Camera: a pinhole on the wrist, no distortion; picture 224 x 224 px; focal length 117.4 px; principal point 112.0 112.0 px. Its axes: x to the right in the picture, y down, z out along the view. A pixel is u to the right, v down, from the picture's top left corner.
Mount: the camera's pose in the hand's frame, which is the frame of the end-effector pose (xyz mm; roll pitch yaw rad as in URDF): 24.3 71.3 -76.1 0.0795 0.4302 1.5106
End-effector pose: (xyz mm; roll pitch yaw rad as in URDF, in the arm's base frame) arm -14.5 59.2 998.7 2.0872 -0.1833 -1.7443
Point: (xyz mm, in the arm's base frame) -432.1 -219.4 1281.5
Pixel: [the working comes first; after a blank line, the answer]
In the camera's frame: 168.5 -317.3 418.3

159.3 22.9
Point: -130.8 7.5 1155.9
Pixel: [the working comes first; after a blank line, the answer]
In the camera's frame: 57.5 -56.9 139.2

160.5 64.0
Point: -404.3 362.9 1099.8
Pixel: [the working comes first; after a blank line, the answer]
In the camera's frame: 68.9 284.9 434.7

130.6 189.0
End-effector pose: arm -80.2 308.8 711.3 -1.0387 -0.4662 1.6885
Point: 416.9 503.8 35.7
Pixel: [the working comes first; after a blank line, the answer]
In the camera's frame: 500.1 177.0 -563.2

behind the camera
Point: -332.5 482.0 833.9
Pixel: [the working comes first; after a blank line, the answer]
In the camera's frame: -80.4 -186.2 291.4

79.6 37.0
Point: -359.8 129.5 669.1
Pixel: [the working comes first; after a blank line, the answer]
In the camera's frame: -103.1 202.1 320.0

74.2 186.2
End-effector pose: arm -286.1 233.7 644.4 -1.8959 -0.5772 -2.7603
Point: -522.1 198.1 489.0
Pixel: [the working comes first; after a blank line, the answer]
In the camera's frame: 132.5 -59.7 183.0

197.0 73.7
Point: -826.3 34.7 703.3
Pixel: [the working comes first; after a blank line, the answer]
In the camera's frame: 133.8 -459.0 258.4

outside the picture
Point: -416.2 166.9 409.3
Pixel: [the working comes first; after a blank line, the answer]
In the camera's frame: 93.5 60.5 233.9

158.9 142.4
